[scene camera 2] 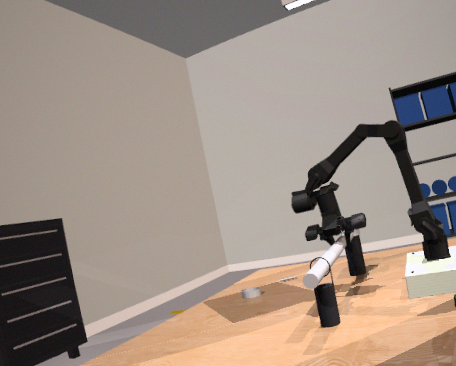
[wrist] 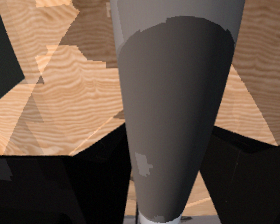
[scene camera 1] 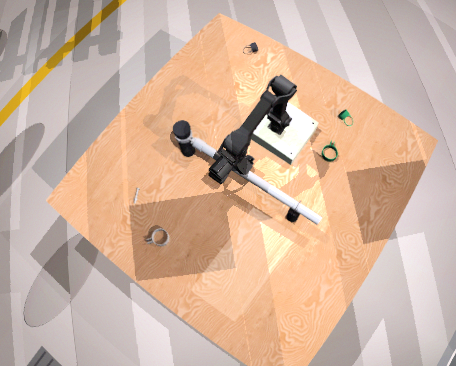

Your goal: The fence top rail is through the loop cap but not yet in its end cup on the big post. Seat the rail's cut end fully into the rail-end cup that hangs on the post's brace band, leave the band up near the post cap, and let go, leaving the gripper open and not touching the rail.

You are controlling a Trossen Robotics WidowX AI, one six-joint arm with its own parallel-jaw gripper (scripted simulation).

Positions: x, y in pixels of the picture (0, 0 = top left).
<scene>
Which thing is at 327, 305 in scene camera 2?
A short black post.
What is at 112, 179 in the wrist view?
The gripper.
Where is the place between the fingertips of the gripper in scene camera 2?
343, 251
</scene>
